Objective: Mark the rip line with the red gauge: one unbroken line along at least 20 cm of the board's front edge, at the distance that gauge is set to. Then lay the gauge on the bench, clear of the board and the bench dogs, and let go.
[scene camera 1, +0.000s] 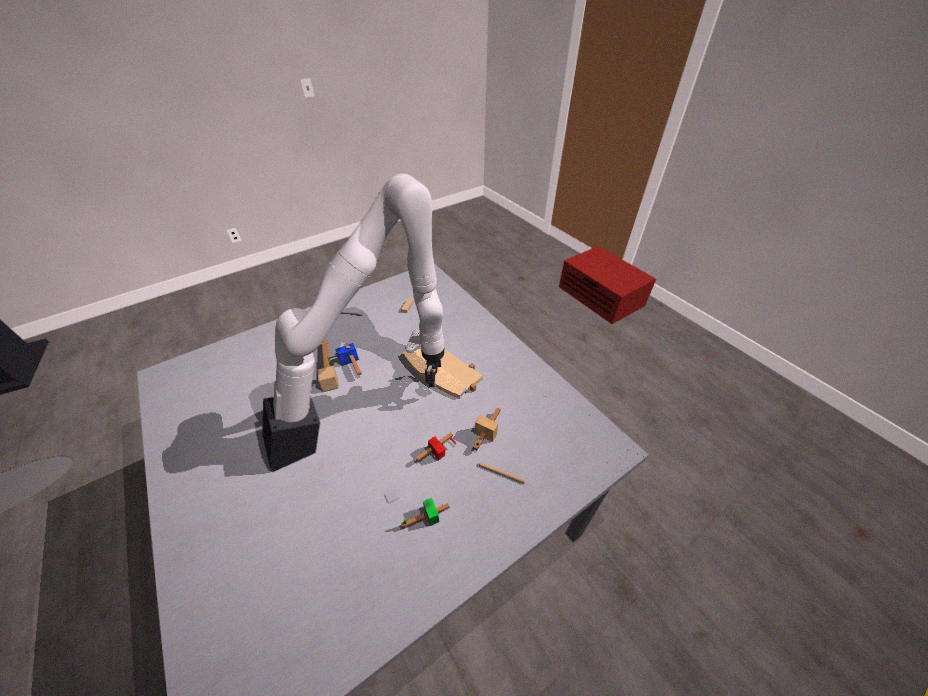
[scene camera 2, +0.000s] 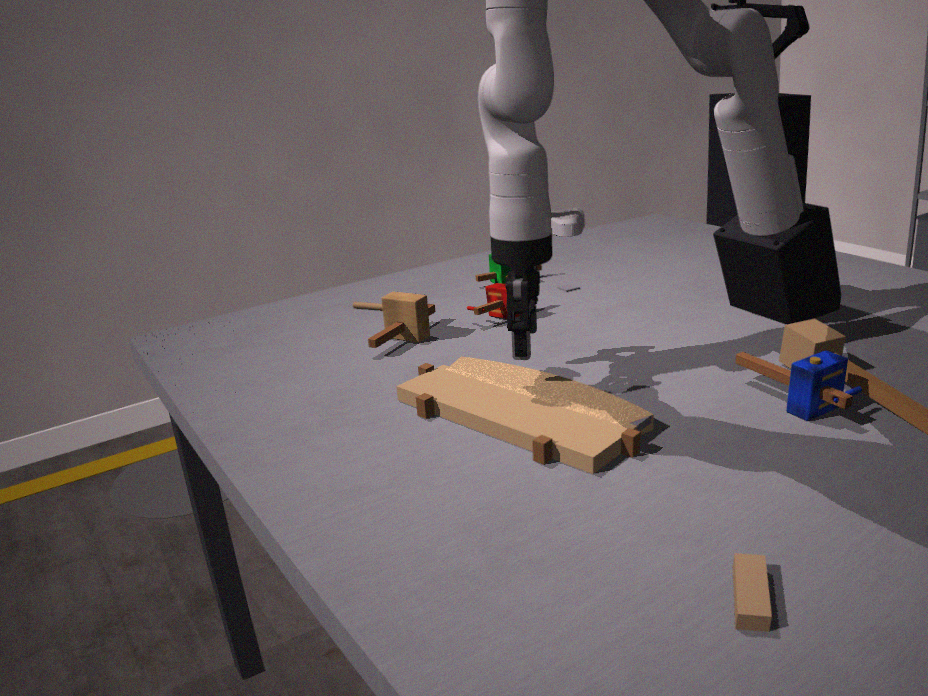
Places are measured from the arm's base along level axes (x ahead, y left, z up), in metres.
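Where they show: gripper, between the fingertips: (scene camera 1: 435,376) (scene camera 2: 525,345); arm's base, origin of its link: (scene camera 1: 291,410) (scene camera 2: 770,220).
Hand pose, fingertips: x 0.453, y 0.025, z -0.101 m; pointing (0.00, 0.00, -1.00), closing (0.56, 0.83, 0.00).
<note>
Things, the pixels of their centre, and the offset from my fingertips. Level surfaces: height alone.
- red gauge, middle of its body: (scene camera 2: 504,301) (scene camera 1: 436,448) dx -0.097, dy -0.247, dz -0.027 m
- pale wooden board, middle of its body: (scene camera 2: 524,403) (scene camera 1: 439,367) dx +0.042, dy +0.070, dz -0.044 m
- green gauge, middle of its body: (scene camera 2: 509,268) (scene camera 1: 425,513) dx -0.196, dy -0.416, dz -0.027 m
- blue gauge, middle of its body: (scene camera 2: 796,374) (scene camera 1: 349,359) dx -0.252, dy +0.226, dz -0.019 m
- plain wooden gauge, middle of its body: (scene camera 2: 404,318) (scene camera 1: 487,426) dx +0.077, dy -0.244, dz -0.020 m
- wooden mallet, middle of its body: (scene camera 2: 863,380) (scene camera 1: 326,361) dx -0.333, dy +0.266, dz -0.033 m
- dowel, middle of its body: (scene camera 1: 502,472) dx +0.053, dy -0.391, dz -0.048 m
- small wood block, middle of its body: (scene camera 2: 751,590) (scene camera 1: 407,305) dx +0.052, dy +0.467, dz -0.046 m
- bench, height of its surface: dz -0.054 m
The red gauge (scene camera 1: 437,448) (scene camera 2: 496,300) lies on the bench, a red block on a brown beam, apart from the board. The pale wooden board (scene camera 1: 455,372) (scene camera 2: 509,409) lies on the bench between small brown bench dogs (scene camera 2: 425,406) (scene camera 2: 542,449); one long edge is rough and curved. No marked line can be made out on it. My gripper (scene camera 1: 430,382) (scene camera 2: 521,353) points down above the bench by the board's rough edge. It holds nothing and is open, though its fingers look close together from these sides. In the scene camera 2 view it partly covers the red gauge.
A green gauge (scene camera 1: 431,511) (scene camera 2: 496,268), a blue gauge (scene camera 1: 347,354) (scene camera 2: 813,385), a plain wooden gauge (scene camera 1: 485,428) (scene camera 2: 405,316) and a wooden mallet (scene camera 1: 326,376) (scene camera 2: 809,343) lie around. A dowel (scene camera 1: 501,473) and a small wood block (scene camera 1: 407,305) (scene camera 2: 751,591) are on the bench (scene camera 1: 299,584).
</note>
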